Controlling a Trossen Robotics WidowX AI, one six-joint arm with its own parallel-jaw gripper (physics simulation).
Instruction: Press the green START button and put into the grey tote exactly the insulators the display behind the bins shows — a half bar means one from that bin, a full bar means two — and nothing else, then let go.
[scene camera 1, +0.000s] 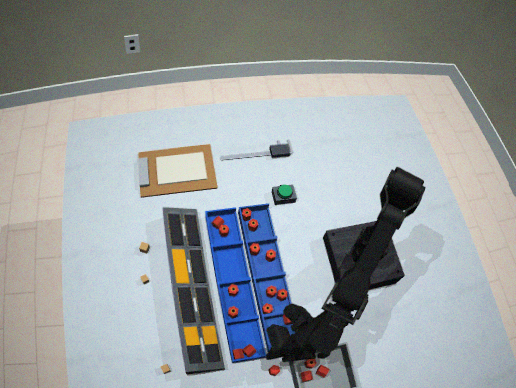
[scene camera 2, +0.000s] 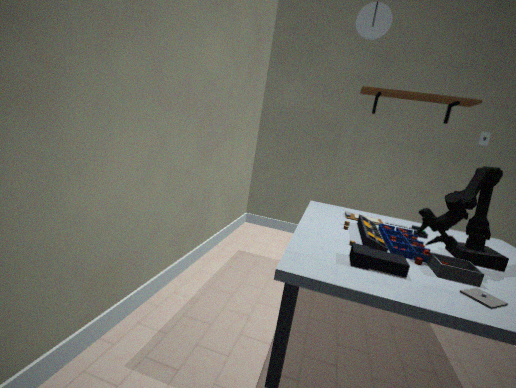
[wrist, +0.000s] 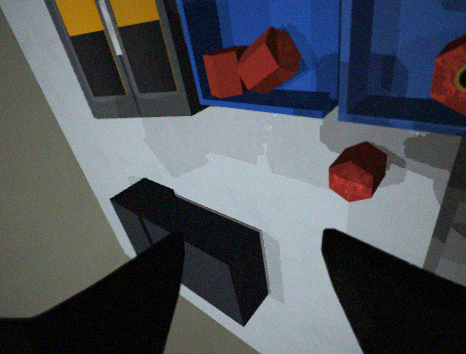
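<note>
My gripper (scene camera 1: 279, 329) (scene camera 2: 425, 228) (wrist: 253, 241) is open and empty, above the near end of the blue bins (scene camera 1: 231, 265) (wrist: 320, 45). The display (scene camera 1: 188, 305) (wrist: 112, 108) shows one full amber bar in its second section and two half bars in its nearest section. Bins hold red insulators; the left row's second bin is empty, and the arm partly hides the right row's nearest bin. The grey tote (scene camera 1: 349, 359) (scene camera 2: 460, 276) holds three visible insulators. A loose insulator (scene camera 1: 274, 370) (wrist: 358, 171) lies on the table between bins and tote. The green START button (scene camera 1: 285, 191) stands beyond the bins.
A black box (scene camera 2: 379, 261) (wrist: 215, 225) stands near the display's near end. A clipboard (scene camera 1: 212, 170) and a caliper (scene camera 1: 280, 150) lie at the far side. Small wooden blocks, including one block (scene camera 1: 144, 247), lie left of the display. A flat beige object (scene camera 2: 484, 298) lies near the tote.
</note>
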